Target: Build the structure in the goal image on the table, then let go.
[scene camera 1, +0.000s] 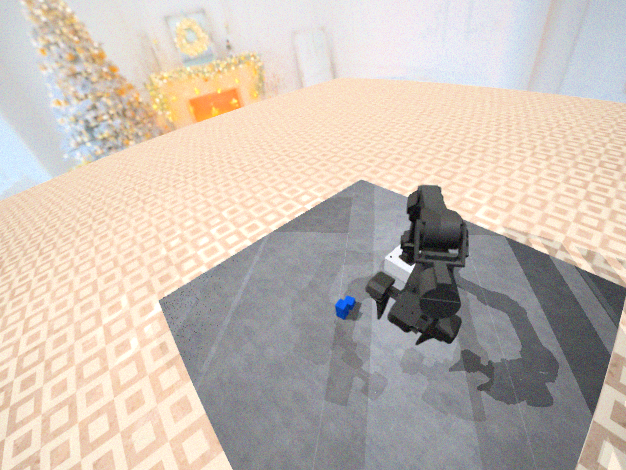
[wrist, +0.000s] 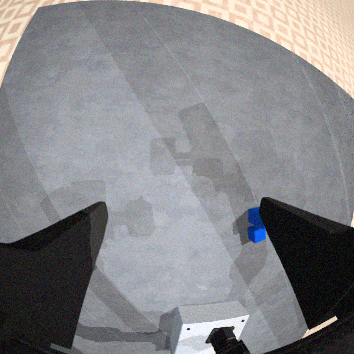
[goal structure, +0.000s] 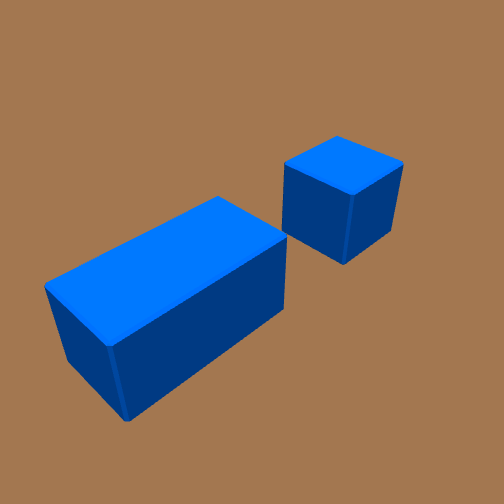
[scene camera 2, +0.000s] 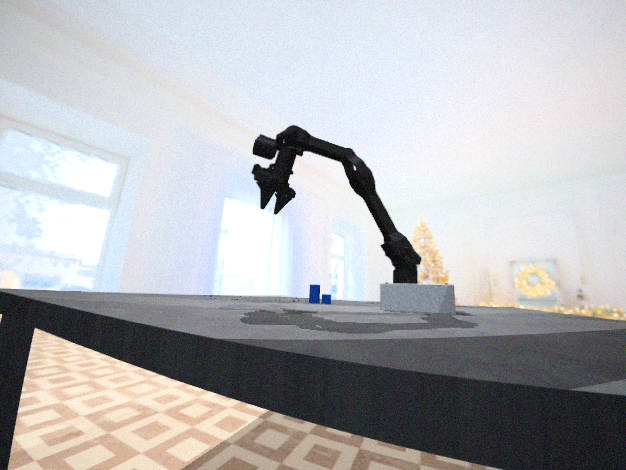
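Pixels of known places: gripper, fingertip midpoint: (scene camera 1: 397, 330) (wrist: 185, 208) (scene camera 2: 268, 212); arm's base at its link origin: (scene camera 1: 409, 257) (wrist: 219, 334) (scene camera 2: 406, 285).
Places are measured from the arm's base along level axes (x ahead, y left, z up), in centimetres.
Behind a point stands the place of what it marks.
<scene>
A taller blue block shape (scene camera 1: 341, 308) @(x 33.9, y 1.1, z -0.7 cm) (scene camera 2: 314, 293) @(x 32.0, y 1.2, z -3.7 cm) (wrist: 255, 216) @(x 32.7, y 1.5, z -3.7 cm) stands upright on the dark grey table (scene camera 1: 262, 354) @(x 63.1, y -4.1, z -7.1 cm) (scene camera 2: 166, 313) @(x 19.3, y 60.6, z -7.2 cm) (wrist: 75, 125) @(x 41.5, y 44.0, z -7.2 cm). I cannot tell whether it is one block or several stacked. A shorter blue block (scene camera 1: 350, 301) @(x 28.5, y -1.0, z -3.9 cm) (scene camera 2: 326, 298) @(x 27.8, y -0.3, z -5.3 cm) (wrist: 257, 234) @(x 28.6, y -0.9, z -3.9 cm) stands on the table close beside it, on the side nearer the robot base; whether they touch is unclear. My gripper (scene camera 1: 398, 330) @(x 35.3, y 25.1, z 20.4 cm) (scene camera 2: 269, 210) @(x 35.3, y 25.1, z 20.4 cm) (wrist: 185, 208) @(x 35.3, y 25.1, z 20.4 cm) is open and empty, high above the table. In the wrist view the right finger borders the taller shape and may hide part of it.
The pale robot base (scene camera 1: 396, 263) @(x 5.9, y -1.3, z -0.2 cm) (scene camera 2: 417, 299) @(x -4.8, y 10.6, z -4.0 cm) (wrist: 210, 314) @(x 5.7, y 3.9, z -2.6 cm) sits on the table, with the arm rising from it and arching over the table. Arm shadows fall across the table top. Patterned floor surrounds the table. A decorated tree and a fireplace are in the background.
</scene>
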